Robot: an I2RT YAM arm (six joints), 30 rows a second.
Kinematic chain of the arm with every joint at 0, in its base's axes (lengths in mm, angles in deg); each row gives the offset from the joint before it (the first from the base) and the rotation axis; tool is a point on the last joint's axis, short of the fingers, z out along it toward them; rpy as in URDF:
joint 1: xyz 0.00 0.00 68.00 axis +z
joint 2: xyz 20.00 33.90 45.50 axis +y
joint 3: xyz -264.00 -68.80 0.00 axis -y
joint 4: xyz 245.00 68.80 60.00 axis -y
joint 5: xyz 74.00 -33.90 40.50 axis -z
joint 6: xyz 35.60 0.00 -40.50 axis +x
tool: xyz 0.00 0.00 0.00 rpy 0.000 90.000 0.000
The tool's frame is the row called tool.
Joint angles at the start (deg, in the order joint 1, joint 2, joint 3, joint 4, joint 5, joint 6): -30.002 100.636 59.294 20.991 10.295 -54.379
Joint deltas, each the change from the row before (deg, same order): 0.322 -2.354 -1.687 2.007 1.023 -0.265; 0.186 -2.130 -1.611 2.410 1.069 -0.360; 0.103 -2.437 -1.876 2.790 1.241 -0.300; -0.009 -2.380 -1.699 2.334 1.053 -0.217; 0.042 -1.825 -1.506 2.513 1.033 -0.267
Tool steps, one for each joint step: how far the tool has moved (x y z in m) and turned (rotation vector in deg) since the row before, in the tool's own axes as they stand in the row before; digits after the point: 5 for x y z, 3 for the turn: -0.00318 -0.00505 -0.01061 2.572 -0.951 0.133; -0.00243 -0.00568 -0.00948 2.865 -0.930 0.191; -0.00195 -0.00701 -0.01065 3.335 -0.933 0.432; -0.00137 -0.00747 -0.00996 3.009 -0.785 0.522; -0.00113 -0.00594 -0.00786 2.817 -0.724 0.471
